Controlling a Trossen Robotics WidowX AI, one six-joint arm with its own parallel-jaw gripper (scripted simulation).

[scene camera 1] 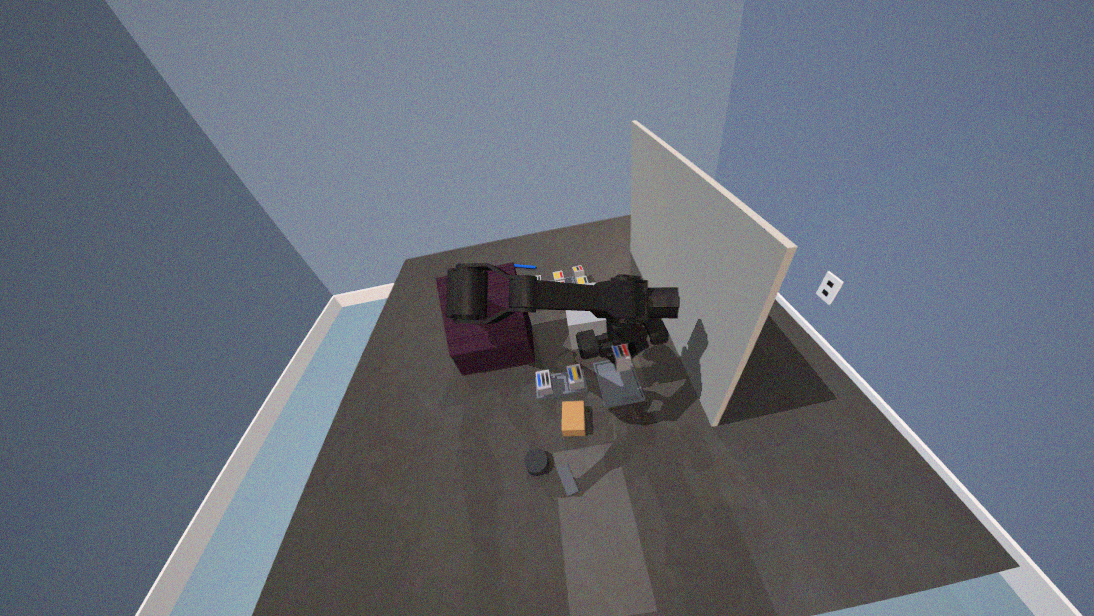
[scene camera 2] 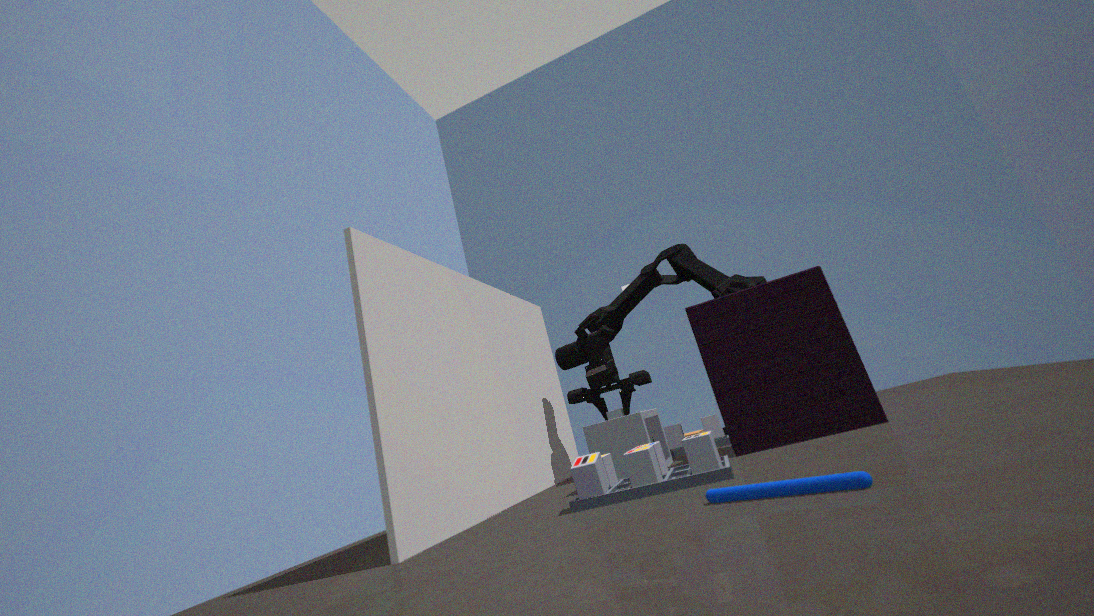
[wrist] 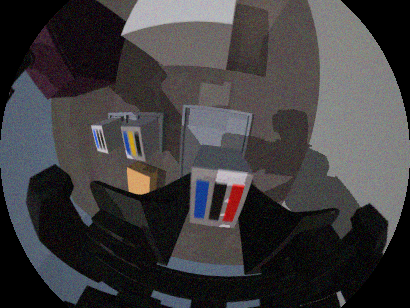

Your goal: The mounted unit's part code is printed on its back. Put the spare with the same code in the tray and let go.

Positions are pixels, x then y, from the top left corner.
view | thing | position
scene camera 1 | my gripper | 620, 360
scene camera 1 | orange block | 573, 412
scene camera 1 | tall panel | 687, 231
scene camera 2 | my gripper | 619, 425
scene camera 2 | blue rod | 859, 479
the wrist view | my gripper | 217, 178
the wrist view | orange block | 142, 178
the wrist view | tall panel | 349, 163
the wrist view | grey tray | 201, 125
